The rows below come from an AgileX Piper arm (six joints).
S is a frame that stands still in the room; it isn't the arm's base.
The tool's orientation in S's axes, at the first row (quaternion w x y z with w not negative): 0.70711 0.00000 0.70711 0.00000
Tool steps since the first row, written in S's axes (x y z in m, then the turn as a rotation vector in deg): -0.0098 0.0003 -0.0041 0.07 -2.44 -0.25; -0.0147 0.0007 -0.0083 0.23 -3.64 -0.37; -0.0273 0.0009 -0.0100 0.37 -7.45 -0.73; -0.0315 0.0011 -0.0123 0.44 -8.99 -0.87; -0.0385 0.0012 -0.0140 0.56 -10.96 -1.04; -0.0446 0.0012 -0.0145 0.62 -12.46 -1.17; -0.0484 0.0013 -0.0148 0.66 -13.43 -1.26; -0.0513 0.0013 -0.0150 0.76 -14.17 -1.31
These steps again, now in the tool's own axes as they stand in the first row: 0.0041 0.0003 -0.0098 0.25 -2.44 0.07; 0.0083 0.0007 -0.0147 0.37 -3.64 0.23; 0.0100 0.0009 -0.0273 0.73 -7.45 0.37; 0.0123 0.0011 -0.0315 0.87 -8.99 0.44; 0.0140 0.0012 -0.0385 1.04 -10.96 0.56; 0.0145 0.0012 -0.0446 1.17 -12.46 0.62; 0.0148 0.0013 -0.0484 1.26 -13.43 0.66; 0.0150 0.0013 -0.0513 1.31 -14.17 0.76
